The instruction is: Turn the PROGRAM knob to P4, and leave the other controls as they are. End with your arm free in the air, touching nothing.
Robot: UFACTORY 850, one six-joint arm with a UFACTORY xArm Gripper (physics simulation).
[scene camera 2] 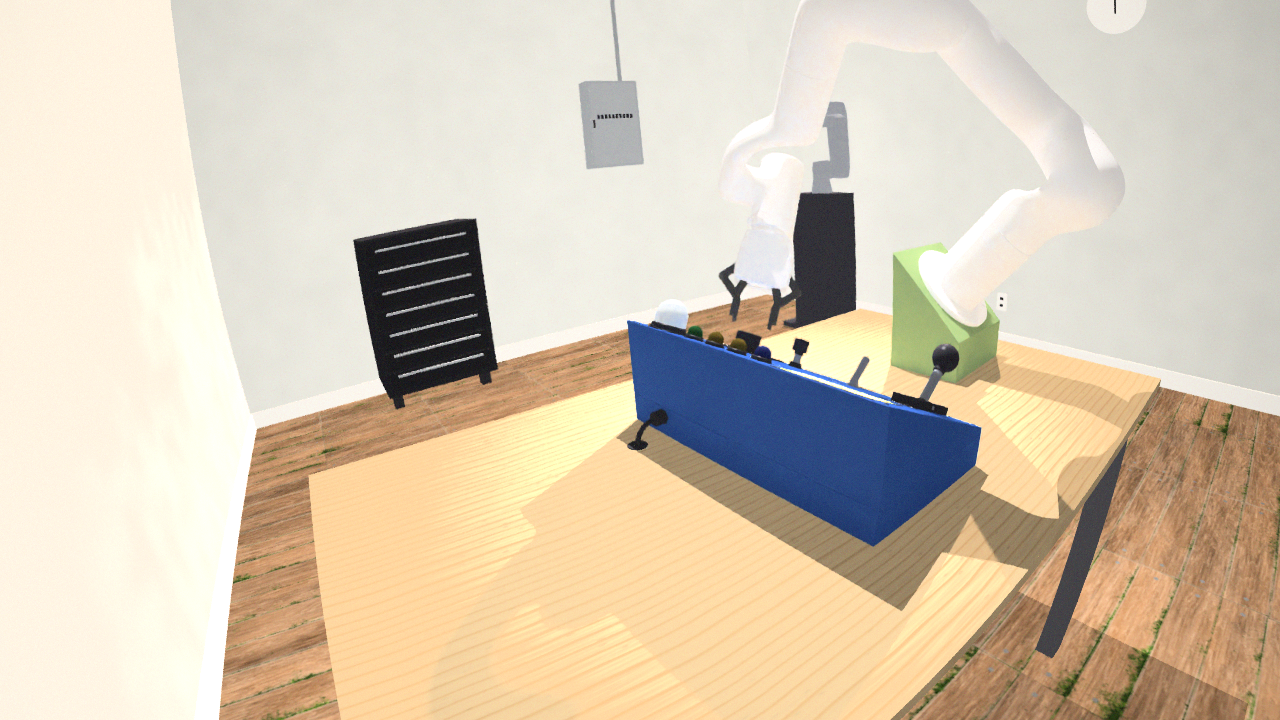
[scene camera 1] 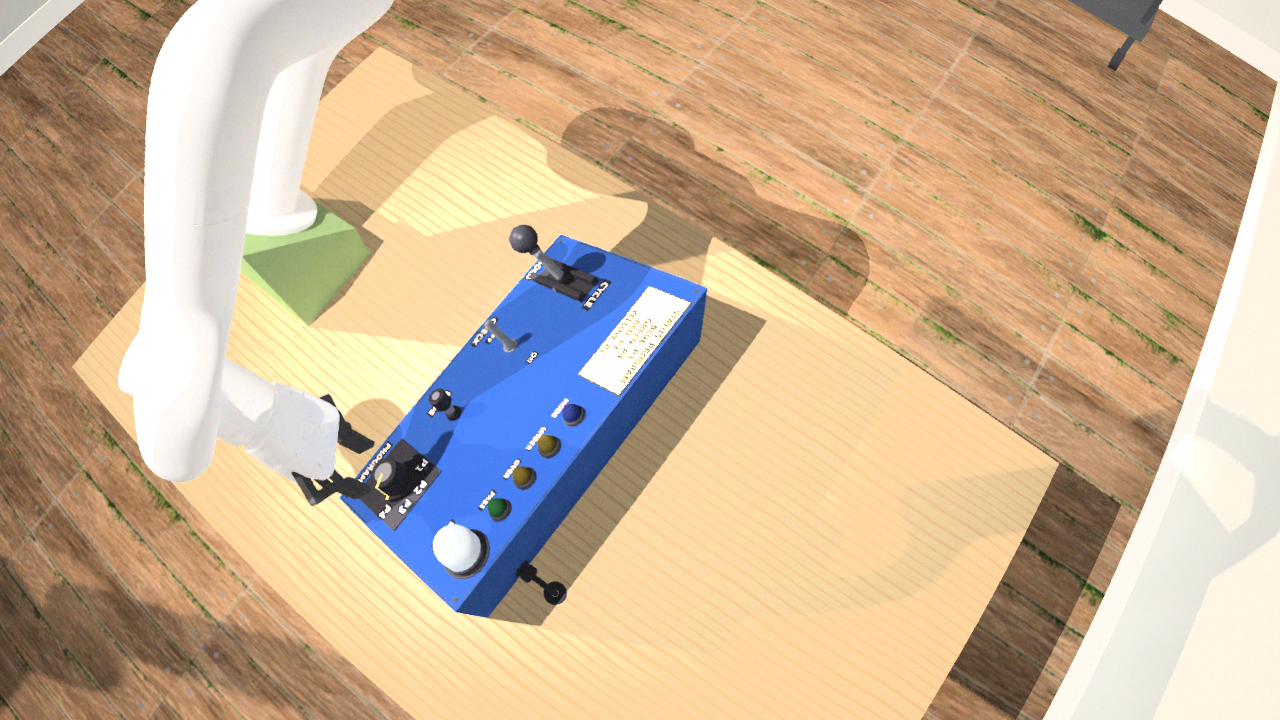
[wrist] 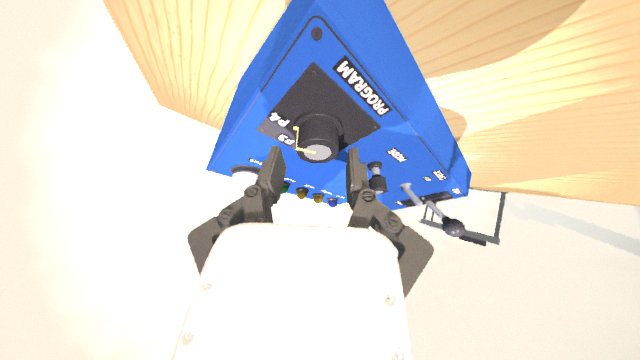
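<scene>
The black PROGRAM knob (scene camera 1: 388,479) (wrist: 320,135) sits on a dark square plate (wrist: 317,90) at one end of the blue control box (scene camera 1: 487,438) (scene camera 2: 760,429) (wrist: 315,50). Its yellow pointer (scene camera 1: 377,488) (wrist: 297,140) faces the P4 and P3 side. It looks nearest to P4, though the slanted views leave the exact angle a little uncertain. My gripper (scene camera 1: 366,467) (scene camera 2: 753,321) (wrist: 315,157) is open and empty, just off the knob's top. Its fingers stand to either side with visible gaps in the wrist view. P1 and P2 do not show in the wrist view.
The MODE control (scene camera 1: 439,399) (wrist: 377,184), a toggle (scene camera 1: 503,335) (scene camera 2: 859,370) and a ball lever (scene camera 1: 523,238) (scene camera 2: 944,358) (wrist: 453,226) stick up along the box. A white dome (scene camera 1: 458,548) (scene camera 2: 671,313) and small coloured lamps stand near the knob.
</scene>
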